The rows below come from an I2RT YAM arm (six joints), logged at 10 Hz.
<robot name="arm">
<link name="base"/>
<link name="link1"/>
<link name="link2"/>
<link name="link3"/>
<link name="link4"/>
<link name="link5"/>
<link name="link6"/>
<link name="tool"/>
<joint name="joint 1" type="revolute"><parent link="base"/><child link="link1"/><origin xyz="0 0 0.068" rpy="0 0 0"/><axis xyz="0 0 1"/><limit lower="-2.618" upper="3.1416"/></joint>
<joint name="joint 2" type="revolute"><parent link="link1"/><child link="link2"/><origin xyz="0.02 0.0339 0.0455" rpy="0 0 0"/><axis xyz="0 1 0"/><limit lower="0" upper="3.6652"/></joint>
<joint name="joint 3" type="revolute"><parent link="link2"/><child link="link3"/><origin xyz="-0.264 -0.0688 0" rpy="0 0 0"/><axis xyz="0 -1 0"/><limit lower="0" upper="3.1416"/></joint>
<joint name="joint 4" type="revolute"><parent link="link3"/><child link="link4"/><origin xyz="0.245 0.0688 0.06" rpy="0 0 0"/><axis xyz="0 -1 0"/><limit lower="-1.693" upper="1.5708"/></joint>
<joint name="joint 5" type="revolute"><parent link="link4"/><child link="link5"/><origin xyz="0.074 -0.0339 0.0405" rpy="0 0 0"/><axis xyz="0 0 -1"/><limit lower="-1.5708" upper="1.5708"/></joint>
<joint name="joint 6" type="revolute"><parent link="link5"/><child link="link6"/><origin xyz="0.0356 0 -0.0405" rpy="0 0 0"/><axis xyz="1 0 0"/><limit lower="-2.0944" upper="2.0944"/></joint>
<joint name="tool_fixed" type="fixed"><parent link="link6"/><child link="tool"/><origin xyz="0 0 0" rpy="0 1.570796 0"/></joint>
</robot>
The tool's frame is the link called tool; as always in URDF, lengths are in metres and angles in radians.
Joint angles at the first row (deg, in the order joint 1, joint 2, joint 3, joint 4, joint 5, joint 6):
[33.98, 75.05, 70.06, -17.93, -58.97, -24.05]
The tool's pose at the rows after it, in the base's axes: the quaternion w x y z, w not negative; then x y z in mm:
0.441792 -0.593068 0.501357 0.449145 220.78 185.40 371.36
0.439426 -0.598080 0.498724 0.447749 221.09 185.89 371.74
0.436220 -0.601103 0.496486 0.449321 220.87 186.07 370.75
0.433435 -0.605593 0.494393 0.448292 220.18 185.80 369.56
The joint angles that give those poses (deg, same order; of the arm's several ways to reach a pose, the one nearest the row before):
[33.94, 75.32, 70.58, -18.97, -59.15, -24.97]
[33.97, 75.67, 71.25, -20.30, -59.39, -26.25]
[33.99, 75.80, 71.33, -20.95, -59.83, -26.93]
[34.01, 75.84, 71.42, -22.04, -60.06, -28.13]

